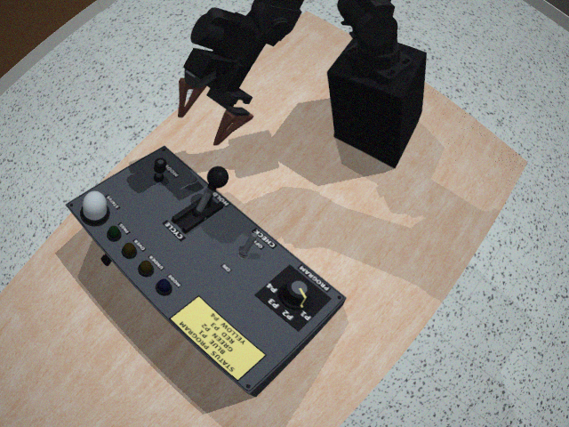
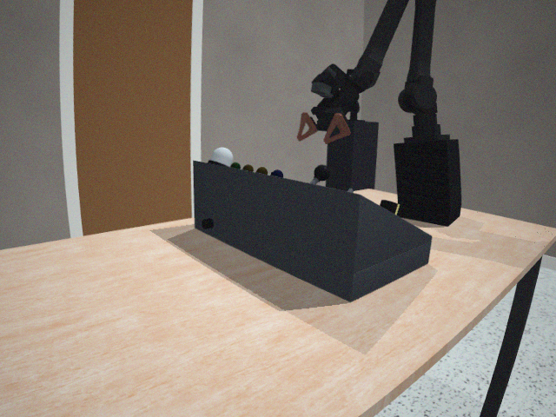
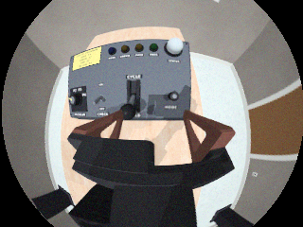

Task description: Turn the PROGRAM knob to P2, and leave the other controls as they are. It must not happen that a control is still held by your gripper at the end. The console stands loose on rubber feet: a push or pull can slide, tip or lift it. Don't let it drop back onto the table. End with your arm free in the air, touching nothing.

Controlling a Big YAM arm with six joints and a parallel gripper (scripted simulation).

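Right now the ball-topped lever is 100 mm below my hand, 70 mm to the left of it and 50 mm ahead of it. Also, from my hand: small knob 110 mm below, 90 mm ahead, 50 mm to the right; check toggle 190 mm to the left, 120 mm below, 60 mm ahead; dark grey console 140 mm to the left, 140 mm below, 100 mm ahead.
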